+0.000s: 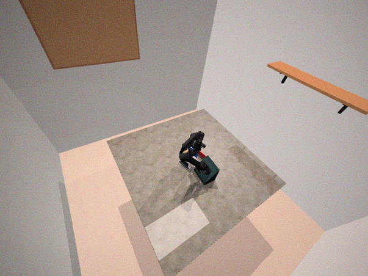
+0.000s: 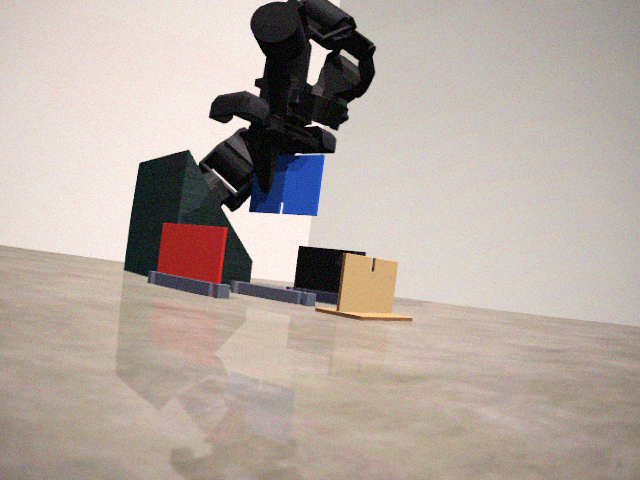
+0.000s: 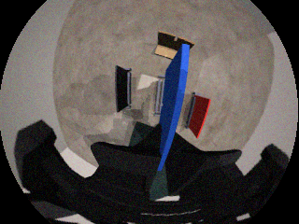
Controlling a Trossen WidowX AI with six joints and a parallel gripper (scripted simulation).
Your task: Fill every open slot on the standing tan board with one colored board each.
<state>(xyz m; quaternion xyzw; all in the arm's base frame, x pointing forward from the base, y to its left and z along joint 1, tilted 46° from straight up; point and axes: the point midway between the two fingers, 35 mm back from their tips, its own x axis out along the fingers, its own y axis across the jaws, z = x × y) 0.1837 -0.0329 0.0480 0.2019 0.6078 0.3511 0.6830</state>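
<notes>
The tan board is 160 mm ahead of my gripper tip, 100 mm below it and 20 mm to the left of it. Round my gripper tip: red board 100 mm to the right, 100 mm below, 20 mm ahead; then black board 100 mm to the left, 100 mm below, 20 mm ahead; then blue board 20 mm ahead, 10 mm to the left.
</notes>
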